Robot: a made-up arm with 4 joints. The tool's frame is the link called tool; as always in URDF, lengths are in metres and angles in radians. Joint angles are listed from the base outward.
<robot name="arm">
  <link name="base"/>
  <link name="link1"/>
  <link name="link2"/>
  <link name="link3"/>
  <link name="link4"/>
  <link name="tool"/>
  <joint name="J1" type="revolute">
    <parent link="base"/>
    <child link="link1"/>
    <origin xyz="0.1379 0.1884 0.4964"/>
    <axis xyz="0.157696 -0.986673 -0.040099"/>
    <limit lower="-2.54" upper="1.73"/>
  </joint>
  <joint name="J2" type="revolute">
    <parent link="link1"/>
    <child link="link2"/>
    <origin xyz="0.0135 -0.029 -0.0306"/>
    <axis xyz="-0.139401 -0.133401 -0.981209"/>
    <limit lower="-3" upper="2.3"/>
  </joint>
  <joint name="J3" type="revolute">
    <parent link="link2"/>
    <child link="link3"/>
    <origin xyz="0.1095 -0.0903 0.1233"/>
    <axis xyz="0 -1 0"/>
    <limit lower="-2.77" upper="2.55"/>
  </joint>
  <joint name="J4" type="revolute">
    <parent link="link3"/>
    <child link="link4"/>
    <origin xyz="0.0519 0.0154 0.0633"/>
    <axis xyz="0 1 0"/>
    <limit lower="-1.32" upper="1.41"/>
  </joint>
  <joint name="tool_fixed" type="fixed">
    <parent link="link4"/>
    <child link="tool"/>
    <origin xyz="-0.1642 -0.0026 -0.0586" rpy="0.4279 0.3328 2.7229"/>
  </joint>
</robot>
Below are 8 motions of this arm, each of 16 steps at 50 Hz.
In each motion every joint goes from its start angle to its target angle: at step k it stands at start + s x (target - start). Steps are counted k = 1, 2, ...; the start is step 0. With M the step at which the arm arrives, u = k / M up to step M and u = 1 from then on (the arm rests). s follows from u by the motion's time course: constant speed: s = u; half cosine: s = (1 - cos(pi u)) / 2; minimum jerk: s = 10 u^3 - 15 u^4 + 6 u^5.
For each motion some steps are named. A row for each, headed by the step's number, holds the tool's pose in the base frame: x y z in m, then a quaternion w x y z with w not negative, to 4 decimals.
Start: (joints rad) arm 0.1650 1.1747 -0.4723 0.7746
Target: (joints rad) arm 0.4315 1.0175 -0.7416 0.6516
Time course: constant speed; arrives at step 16
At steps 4, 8, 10, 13, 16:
4: 0.0437 0.1020 0.7545 0.5293 0.4371 0.0152 0.7271
8: 0.0333 0.0899 0.7481 0.5051 0.4297 -0.0013 0.7484
10: 0.0284 0.0840 0.7446 0.4929 0.4256 -0.0089 0.7588
13: 0.0216 0.0756 0.7391 0.4743 0.4188 -0.0193 0.7741
16: 0.0153 0.0675 0.7333 0.4555 0.4114 -0.0286 0.7889

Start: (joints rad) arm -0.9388 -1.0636 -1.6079 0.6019
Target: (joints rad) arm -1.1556 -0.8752 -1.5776 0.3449
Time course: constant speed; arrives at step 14
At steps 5, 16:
5: 0.4059 0.2910 0.3875 0.6140 -0.6985 -0.3631 -0.0564
16: 0.3965 0.2457 0.3681 0.5776 -0.7474 -0.3133 -0.0982

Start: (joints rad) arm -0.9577 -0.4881 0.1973 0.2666
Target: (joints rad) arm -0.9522 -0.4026 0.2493 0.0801
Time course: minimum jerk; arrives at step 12
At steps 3, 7, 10, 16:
3: 0.2610 0.0903 0.5370 0.1130 -0.3414 -0.2383 -0.9022
7: 0.2443 0.0905 0.5261 0.0696 -0.2865 -0.2365 -0.9258
10: 0.2360 0.0909 0.5190 0.0457 -0.2540 -0.2357 -0.9369
16: 0.2351 0.0909 0.5181 0.0430 -0.2502 -0.2357 -0.9381

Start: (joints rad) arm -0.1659 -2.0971 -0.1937 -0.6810
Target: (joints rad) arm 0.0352 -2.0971 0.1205 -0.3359
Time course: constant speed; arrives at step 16
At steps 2, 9, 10, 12, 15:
2: 0.2046 0.2461 0.4822 0.5704 0.1210 0.3035 -0.7536
9: 0.2138 0.2383 0.4965 0.5844 0.1566 0.2779 -0.7461
10: 0.2150 0.2370 0.4986 0.5863 0.1617 0.2742 -0.7449
12: 0.2172 0.2345 0.5027 0.5899 0.1718 0.2667 -0.7425
15: 0.2202 0.2305 0.5088 0.5952 0.1869 0.2554 -0.7387

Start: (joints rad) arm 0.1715 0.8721 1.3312 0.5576
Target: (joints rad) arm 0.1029 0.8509 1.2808 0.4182
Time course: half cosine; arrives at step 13
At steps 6, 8, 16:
6: 0.0857 0.1198 0.4903 0.6234 -0.4749 0.2924 0.5480
8: 0.0887 0.1161 0.4913 0.6174 -0.4805 0.2972 0.5474
16: 0.0929 0.1112 0.4928 0.6090 -0.4881 0.3035 0.5466

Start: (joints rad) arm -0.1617 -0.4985 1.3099 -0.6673
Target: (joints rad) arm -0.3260 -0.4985 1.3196 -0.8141
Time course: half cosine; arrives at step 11
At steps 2, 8, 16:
2: 0.3529 0.1752 0.4773 0.2591 -0.7357 -0.2466 0.5751
8: 0.3655 0.1820 0.4609 0.2772 -0.7277 -0.2487 0.5759
16: 0.3681 0.1834 0.4569 0.2815 -0.7260 -0.2489 0.5760

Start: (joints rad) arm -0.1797 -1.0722 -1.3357 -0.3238
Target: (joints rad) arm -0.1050 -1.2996 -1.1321 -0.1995
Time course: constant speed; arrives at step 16
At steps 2, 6, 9, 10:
2: 0.3003 0.1587 0.6162 0.4510 -0.2697 -0.3704 -0.7659
6: 0.2995 0.1635 0.6188 0.4701 -0.2459 -0.3667 -0.7642
9: 0.2987 0.1670 0.6209 0.4843 -0.2282 -0.3638 -0.7623
10: 0.2984 0.1681 0.6216 0.4890 -0.2223 -0.3627 -0.7615

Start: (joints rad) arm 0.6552 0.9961 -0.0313 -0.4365
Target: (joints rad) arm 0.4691 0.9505 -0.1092 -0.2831
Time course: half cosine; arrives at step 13
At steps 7, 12, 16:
7: 0.0735 0.1075 0.5182 0.7290 -0.3320 0.1214 0.5861
12: 0.0674 0.1136 0.5329 0.7102 -0.2762 0.1440 0.6313
16: 0.0672 0.1138 0.5334 0.7095 -0.2742 0.1448 0.6328

